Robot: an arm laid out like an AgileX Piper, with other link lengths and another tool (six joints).
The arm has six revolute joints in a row. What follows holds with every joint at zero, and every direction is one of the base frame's.
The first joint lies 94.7 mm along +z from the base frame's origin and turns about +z.
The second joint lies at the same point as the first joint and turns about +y.
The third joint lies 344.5 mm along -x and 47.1 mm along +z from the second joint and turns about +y.
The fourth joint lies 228.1 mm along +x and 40.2 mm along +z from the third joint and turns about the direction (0.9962, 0, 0.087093).
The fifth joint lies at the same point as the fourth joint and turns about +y.
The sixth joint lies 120.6 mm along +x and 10.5 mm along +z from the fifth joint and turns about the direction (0.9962, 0, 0.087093).
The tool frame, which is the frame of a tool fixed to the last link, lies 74.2 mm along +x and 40 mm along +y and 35.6 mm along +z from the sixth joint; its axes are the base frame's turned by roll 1.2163, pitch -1.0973 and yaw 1.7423 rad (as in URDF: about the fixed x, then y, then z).
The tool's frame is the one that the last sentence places.
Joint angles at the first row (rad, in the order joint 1, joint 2, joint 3, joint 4, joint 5, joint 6):
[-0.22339, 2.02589, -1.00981, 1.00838, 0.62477, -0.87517]
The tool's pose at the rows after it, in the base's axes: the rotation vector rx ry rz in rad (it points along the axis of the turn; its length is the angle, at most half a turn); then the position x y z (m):
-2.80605, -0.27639, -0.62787, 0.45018, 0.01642, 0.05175
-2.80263, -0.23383, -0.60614, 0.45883, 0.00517, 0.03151
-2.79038, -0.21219, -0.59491, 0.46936, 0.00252, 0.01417
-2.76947, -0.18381, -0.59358, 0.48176, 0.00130, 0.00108
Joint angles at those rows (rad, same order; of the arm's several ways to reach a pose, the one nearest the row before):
[-0.26691, 2.10039, -1.04339, 1.05789, 0.62561, -0.92754]
[-0.28928, 2.16713, -1.07421, 1.08616, 0.62560, -0.95420]
[-0.29160, 2.23010, -1.11336, 1.11787, 0.62852, -0.97622]
[-0.29161, 2.28704, -1.16061, 1.15013, 0.64104, -0.98633]

